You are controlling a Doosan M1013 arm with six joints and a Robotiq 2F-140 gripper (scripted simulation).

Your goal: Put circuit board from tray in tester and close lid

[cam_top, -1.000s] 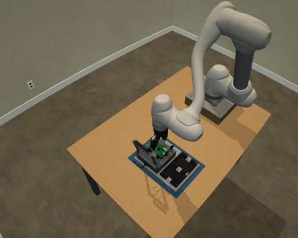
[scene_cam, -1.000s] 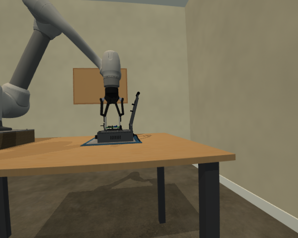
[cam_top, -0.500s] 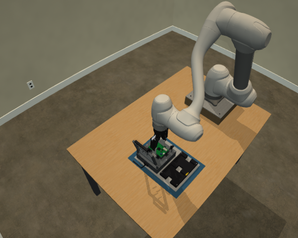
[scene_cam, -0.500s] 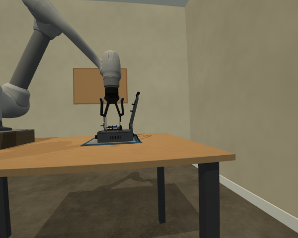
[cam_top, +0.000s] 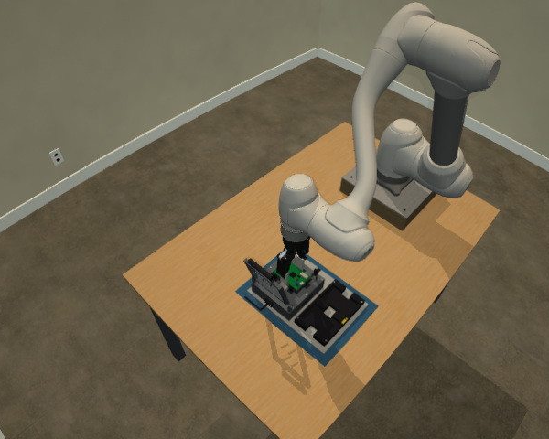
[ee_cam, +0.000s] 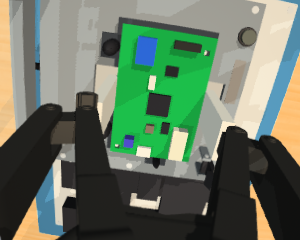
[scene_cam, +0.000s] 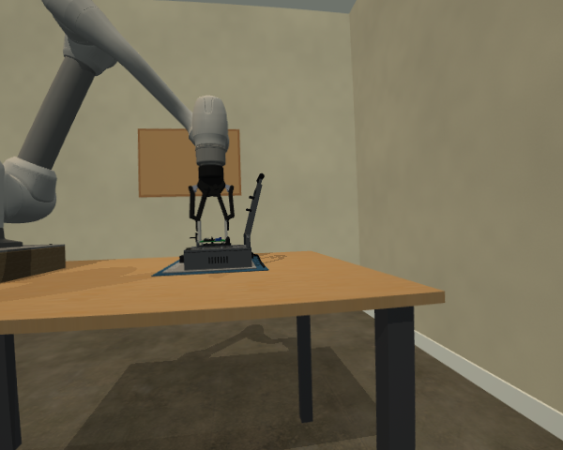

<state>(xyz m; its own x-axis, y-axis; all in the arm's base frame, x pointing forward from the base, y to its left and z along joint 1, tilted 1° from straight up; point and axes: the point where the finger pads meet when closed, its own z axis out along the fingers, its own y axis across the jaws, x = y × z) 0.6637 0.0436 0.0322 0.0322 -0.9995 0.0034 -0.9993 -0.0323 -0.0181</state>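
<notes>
Right now the green circuit board is 2 cm below my hand. The rest, counted from my hand: tester (4 cm to the left, 3 cm ahead, 1 cm above); then latch hook (6 cm to the left, 6 cm behind, 1 cm below); then tester lid (13 cm ahead, 8 cm above).
</notes>
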